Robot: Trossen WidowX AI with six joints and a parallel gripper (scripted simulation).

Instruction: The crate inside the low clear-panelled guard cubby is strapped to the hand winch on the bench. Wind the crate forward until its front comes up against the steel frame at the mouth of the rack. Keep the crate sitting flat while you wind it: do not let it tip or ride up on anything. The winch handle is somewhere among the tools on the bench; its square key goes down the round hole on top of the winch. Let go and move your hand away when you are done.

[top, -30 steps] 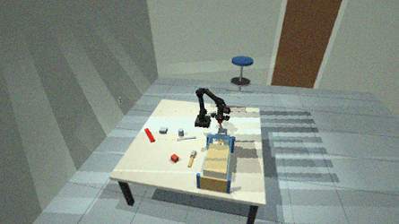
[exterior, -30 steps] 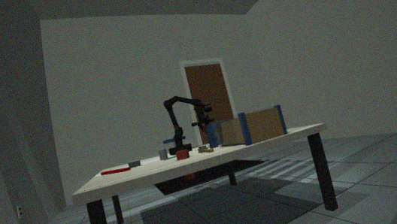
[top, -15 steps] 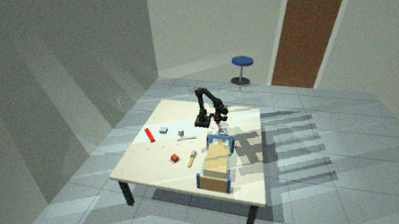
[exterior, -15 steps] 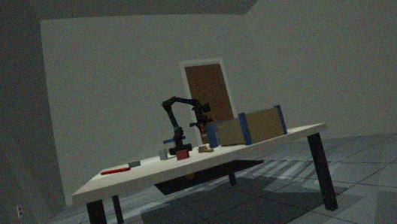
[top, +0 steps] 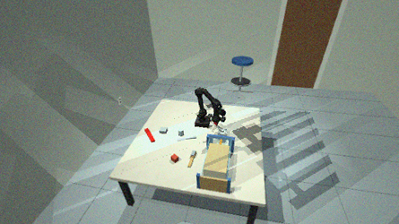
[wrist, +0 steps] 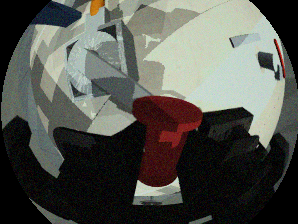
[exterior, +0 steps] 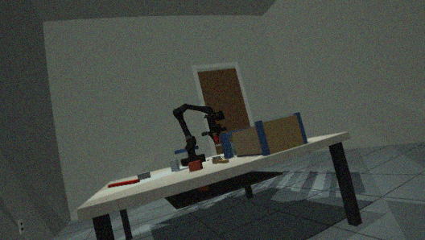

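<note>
My gripper tip is now 3 cm short of the winch handle, 2 cm to the right of it and 1 cm above it. Also, from my gripper tip: winch: 6 cm ahead, 6 cm to the left, 8 cm below; red knob: 2 cm above; blue frame: 23 cm ahead, 6 cm to the left, 1 cm below.
</note>
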